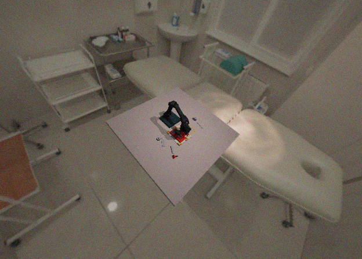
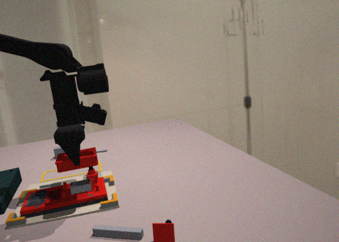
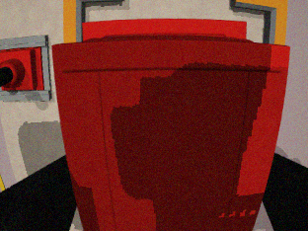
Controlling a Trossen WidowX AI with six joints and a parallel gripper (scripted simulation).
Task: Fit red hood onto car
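The grey engine block lies 10 mm behind my gripper tip and 80 mm below it. Also, from my gripper tip: red hood: 10 mm above.
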